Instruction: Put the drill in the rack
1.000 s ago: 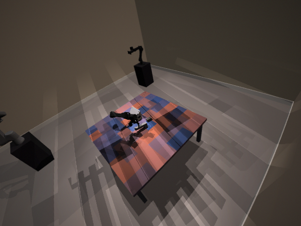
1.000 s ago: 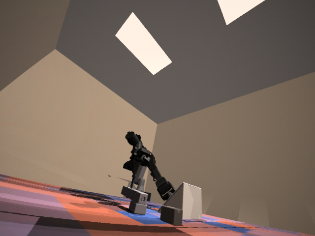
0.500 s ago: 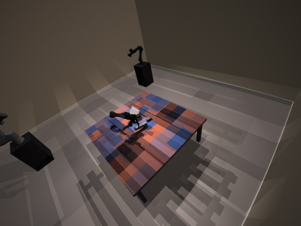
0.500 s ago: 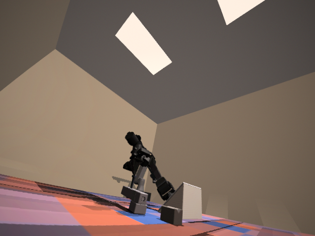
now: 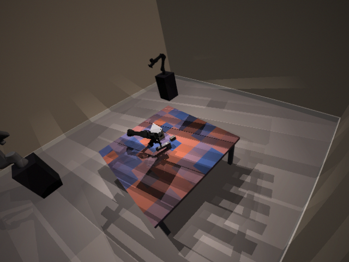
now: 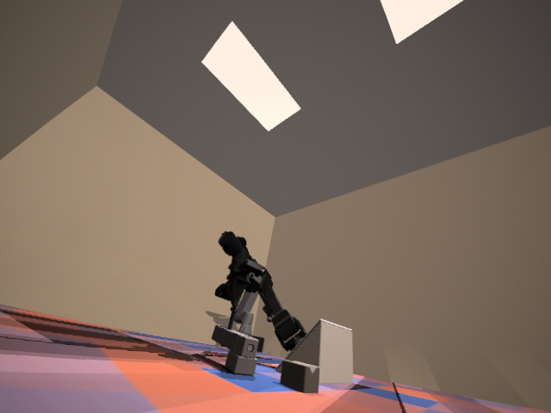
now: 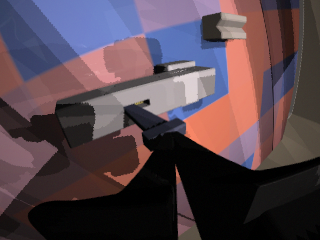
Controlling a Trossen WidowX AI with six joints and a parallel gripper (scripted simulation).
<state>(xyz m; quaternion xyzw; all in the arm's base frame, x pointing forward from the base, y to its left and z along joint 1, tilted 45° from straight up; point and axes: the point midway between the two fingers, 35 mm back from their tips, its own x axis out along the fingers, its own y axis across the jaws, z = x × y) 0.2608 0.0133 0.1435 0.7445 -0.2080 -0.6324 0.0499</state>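
The small dark part lies 3 cm below my gripper tip. From my gripper tip the other things lie so: rack: 3 cm behind, 21 cm to the left, 11 cm below; then drill: 1 cm ahead, 5 cm to the left, 8 cm below.
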